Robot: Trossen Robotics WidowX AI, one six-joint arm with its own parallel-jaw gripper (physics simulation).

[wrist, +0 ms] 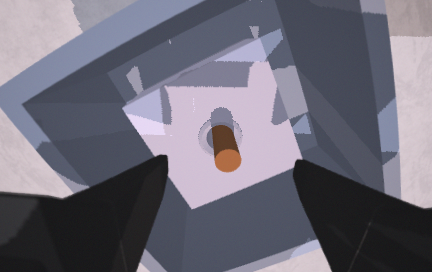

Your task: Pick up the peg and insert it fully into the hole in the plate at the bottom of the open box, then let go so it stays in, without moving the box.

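Frame: origin at the arm's base, x ahead, y up, z right, level; metres.
Where they show: gripper, between the fingertips: [231, 165].
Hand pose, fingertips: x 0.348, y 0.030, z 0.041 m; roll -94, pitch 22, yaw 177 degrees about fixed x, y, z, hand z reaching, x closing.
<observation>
Things, the pixels of their centre, and the offset from my fingertips. "pt": a spot on its surface instead.
- orange-brown peg, middle of its body: [222, 131] dx +0.001, dy -0.043, dz +0.002 m
- hole, a spot on its surface: [204, 137] pt dx +0.012, dy -0.031, dz +0.006 m
- pale plate, middle of its body: [218, 124] dx +0.003, dy -0.056, dz +0.002 m
- blue-grey open box, middle of its body: [227, 130] dx -0.003, dy -0.042, dz +0.001 m
- light blue rim, a spot on its surface: [65, 57] pt dx +0.045, dy +0.007, dz +0.073 m
The orange-brown peg [227, 150] stands in the hole [204, 137] of the pale plate [190, 175] at the bottom of the box, near the middle of the wrist view. Its round top faces the camera. Its lower end is inside the ring around the hole; how deep it sits cannot be told. My gripper [231, 165] is open, its two black fingers wide apart on either side of the peg, touching nothing that shows. The blue-grey open box [250, 225] surrounds the plate.
The box's walls rise on all sides of the plate, with the light blue rim [65, 57] at the upper left. Pale floor shows outside the box at the left and right edges. Patches of light and shadow lie on the walls.
</observation>
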